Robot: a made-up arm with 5 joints. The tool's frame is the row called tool.
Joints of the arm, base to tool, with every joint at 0 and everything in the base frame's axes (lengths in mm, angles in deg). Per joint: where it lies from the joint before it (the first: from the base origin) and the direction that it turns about. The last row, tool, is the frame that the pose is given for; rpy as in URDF.
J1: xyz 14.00 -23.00 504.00 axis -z
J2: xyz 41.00 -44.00 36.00 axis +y
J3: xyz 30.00 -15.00 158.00 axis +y
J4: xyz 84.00 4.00 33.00 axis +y
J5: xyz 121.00 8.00 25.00 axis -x
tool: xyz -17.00 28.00 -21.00 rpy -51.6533 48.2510 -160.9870
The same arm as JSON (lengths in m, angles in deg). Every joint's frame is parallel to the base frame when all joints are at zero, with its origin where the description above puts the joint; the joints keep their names.
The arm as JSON. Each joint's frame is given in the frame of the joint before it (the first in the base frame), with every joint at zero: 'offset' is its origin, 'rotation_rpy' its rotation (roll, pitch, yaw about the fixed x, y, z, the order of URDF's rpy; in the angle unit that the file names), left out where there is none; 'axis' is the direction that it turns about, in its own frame. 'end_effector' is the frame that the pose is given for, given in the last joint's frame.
{"length_unit": "m", "angle_unit": "deg", "chain": [{"id": "J1", "offset": [0.014, -0.023, 0.504], "axis": [0.0, 0.0, -1.0]}, {"id": "J2", "offset": [0.041, -0.044, 0.036], "axis": [0.0, 1.0, 0.0]}, {"id": "J3", "offset": [0.03, -0.015, 0.158], "axis": [0.0, 1.0, 0.0]}, {"id": "J4", "offset": [0.084, 0.004, 0.033], "axis": [0.0, 1.0, 0.0]}, {"id": "J5", "offset": [0.121, 0.008, 0.025], "axis": [-1.0, 0.0, 0.0]}], "end_effector": {"offset": [-0.017, 0.028, -0.021], "rotation_rpy": [-51.65, 48.25, -160.99]}}
